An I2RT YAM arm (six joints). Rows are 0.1 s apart.
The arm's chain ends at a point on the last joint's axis. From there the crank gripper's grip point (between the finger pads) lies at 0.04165 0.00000 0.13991 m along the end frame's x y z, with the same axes.
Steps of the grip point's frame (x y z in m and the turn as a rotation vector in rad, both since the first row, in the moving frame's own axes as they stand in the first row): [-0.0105, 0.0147, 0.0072, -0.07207, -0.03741, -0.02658]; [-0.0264, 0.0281, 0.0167, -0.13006, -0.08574, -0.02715]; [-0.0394, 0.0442, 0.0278, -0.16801, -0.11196, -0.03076]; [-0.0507, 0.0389, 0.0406, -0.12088, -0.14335, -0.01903]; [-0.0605, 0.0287, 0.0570, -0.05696, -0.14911, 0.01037]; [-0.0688, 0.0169, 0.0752, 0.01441, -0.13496, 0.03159]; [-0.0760, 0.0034, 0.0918, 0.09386, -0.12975, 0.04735]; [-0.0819, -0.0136, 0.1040, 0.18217, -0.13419, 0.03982]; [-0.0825, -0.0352, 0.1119, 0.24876, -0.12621, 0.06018]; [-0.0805, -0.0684, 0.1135, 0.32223, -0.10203, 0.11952]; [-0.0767, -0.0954, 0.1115, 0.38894, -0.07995, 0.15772]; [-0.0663, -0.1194, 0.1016, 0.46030, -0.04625, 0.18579]
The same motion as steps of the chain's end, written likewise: [-0.0054, 0.0056, 0.0061, -0.07207, -0.03741, -0.02658]; [-0.0145, 0.0107, 0.0148, -0.13006, -0.08574, -0.02715]; [-0.0239, 0.0215, 0.0259, -0.16801, -0.11196, -0.03076]; [-0.0305, 0.0223, 0.0371, -0.12088, -0.14335, -0.01903]; [-0.0392, 0.0203, 0.0526, -0.05696, -0.14911, 0.01037]; [-0.0496, 0.0179, 0.0709, 0.01441, -0.13496, 0.03159]; [-0.0578, 0.0152, 0.0881, 0.09386, -0.12975, 0.04735]; [-0.0634, 0.0109, 0.1019, 0.18217, -0.13419, 0.03982]; [-0.0657, -0.0022, 0.1118, 0.24876, -0.12621, 0.06018]; [-0.0687, -0.0276, 0.1165, 0.32223, -0.10203, 0.11952]; [-0.0694, -0.0475, 0.1179, 0.38894, -0.07995, 0.15772]; [-0.0652, -0.0640, 0.1127, 0.46030, -0.04625, 0.18579]
